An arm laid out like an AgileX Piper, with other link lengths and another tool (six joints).
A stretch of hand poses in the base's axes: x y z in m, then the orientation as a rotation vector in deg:
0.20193 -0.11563 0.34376 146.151 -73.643 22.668
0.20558 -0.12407 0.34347 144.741 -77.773 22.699
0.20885 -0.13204 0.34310 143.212 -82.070 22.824
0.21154 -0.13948 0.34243 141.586 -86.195 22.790
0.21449 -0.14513 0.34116 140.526 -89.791 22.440
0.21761 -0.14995 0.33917 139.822 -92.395 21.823
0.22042 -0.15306 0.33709 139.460 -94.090 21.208
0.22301 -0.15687 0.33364 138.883 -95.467 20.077
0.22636 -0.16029 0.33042 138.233 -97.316 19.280
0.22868 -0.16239 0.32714 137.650 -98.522 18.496
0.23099 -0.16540 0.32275 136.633 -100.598 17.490
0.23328 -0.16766 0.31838 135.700 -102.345 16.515
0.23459 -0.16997 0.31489 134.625 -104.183 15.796
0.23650 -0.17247 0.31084 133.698 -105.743 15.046
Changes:
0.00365 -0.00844 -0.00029 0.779 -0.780 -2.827
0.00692 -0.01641 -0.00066 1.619 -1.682 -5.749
0.00961 -0.02385 -0.00133 2.424 -2.451 -8.604
0.01256 -0.02950 -0.00260 3.533 -3.035 -10.939
0.01568 -0.03432 -0.00459 4.495 -3.258 -12.620
0.01849 -0.03743 -0.00667 5.252 -3.299 -13.683
0.02108 -0.04124 -0.01012 5.795 -2.867 -14.743
0.02443 -0.04466 -0.01334 6.491 -2.790 -16.020
0.02675 -0.04676 -0.01662 6.895 -2.540 -16.952
0.02906 -0.04977 -0.02101 7.532 -2.339 -18.519
0.03135 -0.05203 -0.02538 8.064 -2.082 -19.882
0.03266 -0.05434 -0.02887 8.513 -1.996 -21.320
0.03457 -0.05684 -0.03292 8.935 -1.842 -22.559

